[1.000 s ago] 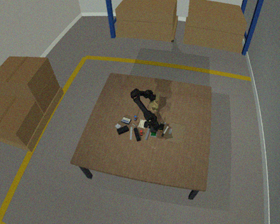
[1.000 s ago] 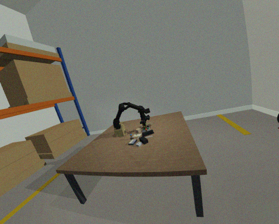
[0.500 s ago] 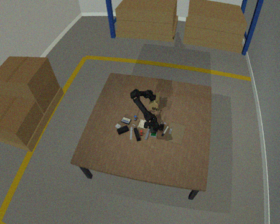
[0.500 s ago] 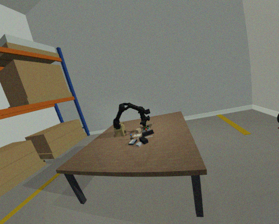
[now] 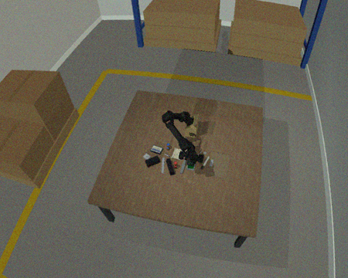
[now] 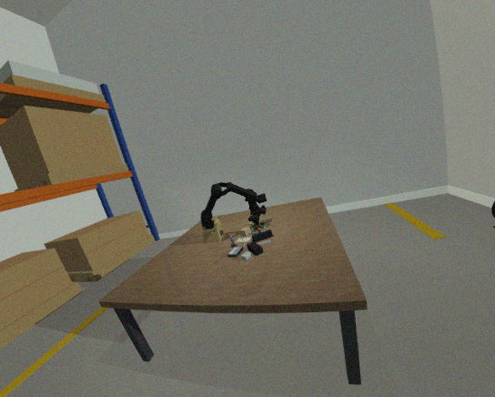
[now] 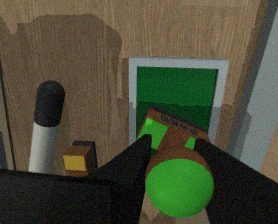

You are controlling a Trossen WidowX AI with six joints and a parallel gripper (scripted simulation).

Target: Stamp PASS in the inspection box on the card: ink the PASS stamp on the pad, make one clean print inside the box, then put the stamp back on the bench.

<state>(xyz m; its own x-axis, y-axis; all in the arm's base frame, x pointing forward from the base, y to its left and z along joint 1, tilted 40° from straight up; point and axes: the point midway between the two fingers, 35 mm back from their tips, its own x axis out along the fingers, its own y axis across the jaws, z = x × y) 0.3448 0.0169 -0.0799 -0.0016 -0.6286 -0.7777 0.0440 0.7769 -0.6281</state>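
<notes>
Right now my gripper tip is right at the green stamp. The rest, counted from my gripper tip: grey bar: 6 cm to the right, 3 cm below, 2 cm ahead; yellow-knobbed stamp: 7 cm to the left, 5 cm behind, 2 cm below; green ink pad: 4 cm below.
</notes>
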